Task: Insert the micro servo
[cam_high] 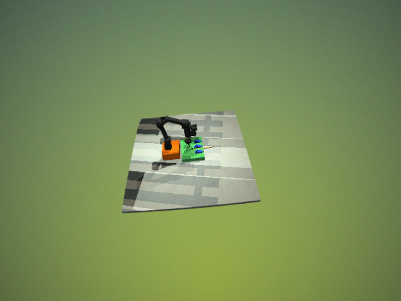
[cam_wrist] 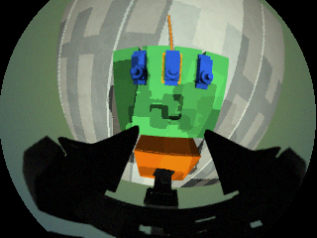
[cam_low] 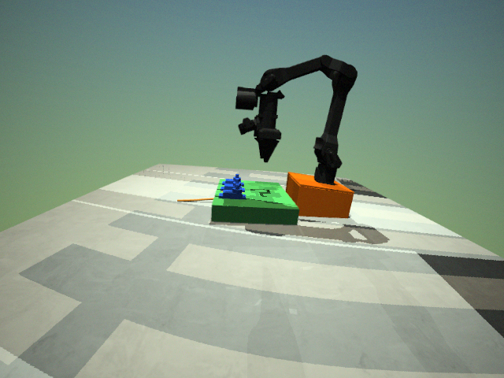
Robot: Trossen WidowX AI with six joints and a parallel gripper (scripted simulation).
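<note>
My gripper tip is 10 mm past the green deck and 130 mm above it.
</note>
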